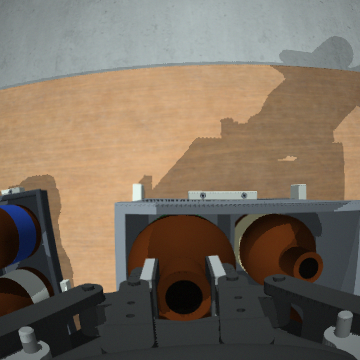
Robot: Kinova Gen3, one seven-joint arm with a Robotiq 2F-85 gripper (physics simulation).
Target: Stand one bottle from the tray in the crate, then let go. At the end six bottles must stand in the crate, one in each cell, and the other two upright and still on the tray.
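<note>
My gripper is shut on the neck of a brown bottle and holds it upright. A sliver of green label shows at its far side. The bottle is over or inside the back left cell of the grey crate; its base is hidden, so I cannot tell whether it touches the crate floor. A brown bottle with a cream label stands in the cell to the right, past a divider. Part of another brown bottle shows below it, behind the gripper linkage. The crate's near part is hidden by the gripper.
At the left edge is the dark tray, with a blue-banded bottle and a white-banded bottle, both partly cut off. The crate's back wall has a light bracket and two light posts. Wooden table lies beyond, with shadows on it.
</note>
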